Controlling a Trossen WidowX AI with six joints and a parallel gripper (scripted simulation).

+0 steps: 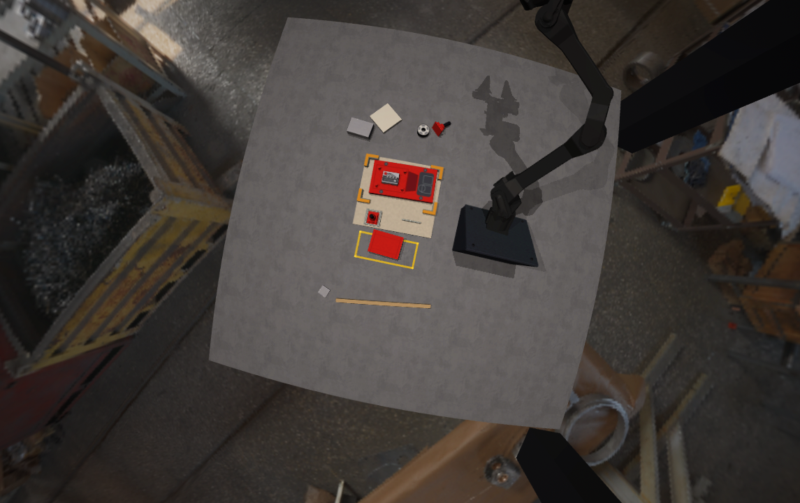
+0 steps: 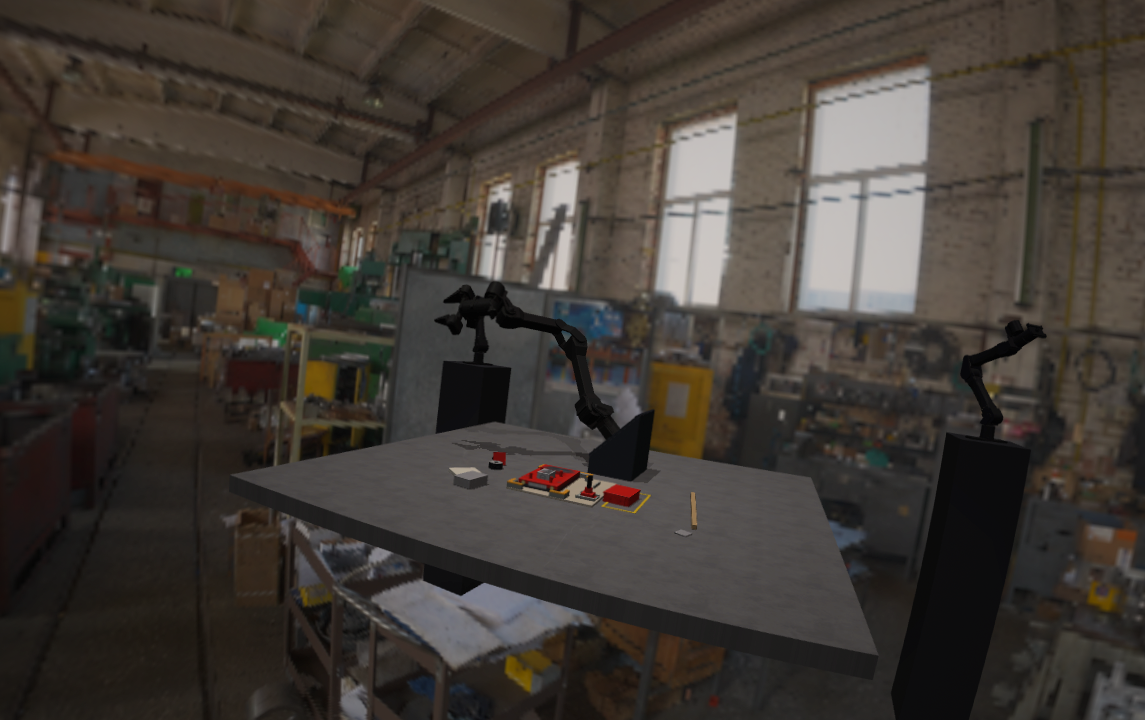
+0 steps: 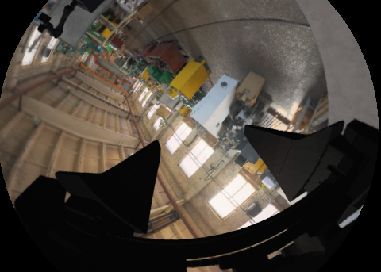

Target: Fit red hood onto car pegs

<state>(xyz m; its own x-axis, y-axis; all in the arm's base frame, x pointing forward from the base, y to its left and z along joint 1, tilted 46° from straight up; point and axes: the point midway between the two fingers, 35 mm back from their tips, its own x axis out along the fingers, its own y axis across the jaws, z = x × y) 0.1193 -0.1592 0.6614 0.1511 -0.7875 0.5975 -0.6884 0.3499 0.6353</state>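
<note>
Now: gripper tip 770 mm to the right of the red hood, 420 mm above it and 140 mm short of it. The rest, counted from my gripper tip: grey engine block: 570 mm to the left, 410 mm below, 180 mm ahead; small wheel: 430 mm below, 380 mm to the left, 140 mm ahead; white tile: 430 mm below, 370 mm to the left, 270 mm ahead.
</note>
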